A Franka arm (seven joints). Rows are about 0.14 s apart.
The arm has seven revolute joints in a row. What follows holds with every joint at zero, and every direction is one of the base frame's. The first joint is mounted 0.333 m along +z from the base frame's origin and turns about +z. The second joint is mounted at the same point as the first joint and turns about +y. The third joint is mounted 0.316 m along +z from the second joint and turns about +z. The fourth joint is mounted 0.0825 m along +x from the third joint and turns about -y. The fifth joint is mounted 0.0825 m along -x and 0.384 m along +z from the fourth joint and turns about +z. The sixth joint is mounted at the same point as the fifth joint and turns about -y. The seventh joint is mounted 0.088 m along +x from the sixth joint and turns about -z. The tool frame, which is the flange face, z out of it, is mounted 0.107 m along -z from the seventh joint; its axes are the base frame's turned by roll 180, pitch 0 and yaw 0 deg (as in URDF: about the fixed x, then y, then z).
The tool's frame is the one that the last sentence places.
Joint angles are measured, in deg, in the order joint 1, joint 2, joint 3, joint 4, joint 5, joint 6, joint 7. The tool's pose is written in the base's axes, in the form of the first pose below.
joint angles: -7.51, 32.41, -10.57, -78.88, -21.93, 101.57, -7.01
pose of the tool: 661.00 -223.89 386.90 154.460 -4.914 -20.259
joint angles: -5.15, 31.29, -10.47, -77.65, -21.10, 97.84, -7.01
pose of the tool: 664.38 -195.13 405.63 155.037 -3.651 -21.242
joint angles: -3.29, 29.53, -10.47, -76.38, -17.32, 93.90, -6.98
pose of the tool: 663.22 -168.03 430.00 158.626 -4.147 -21.443
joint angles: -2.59, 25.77, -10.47, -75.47, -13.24, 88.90, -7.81
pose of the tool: 649.60 -152.70 473.17 163.166 -5.074 -21.397
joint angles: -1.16, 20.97, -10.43, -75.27, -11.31, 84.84, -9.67
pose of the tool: 631.55 -132.09 523.38 166.022 -2.215 -19.830
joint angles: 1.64, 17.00, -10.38, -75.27, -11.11, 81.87, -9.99
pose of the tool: 616.46 -100.70 563.13 166.724 1.203 -17.905
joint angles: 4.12, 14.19, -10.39, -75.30, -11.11, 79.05, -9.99
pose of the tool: 602.30 -75.08 589.31 167.005 3.880 -17.553
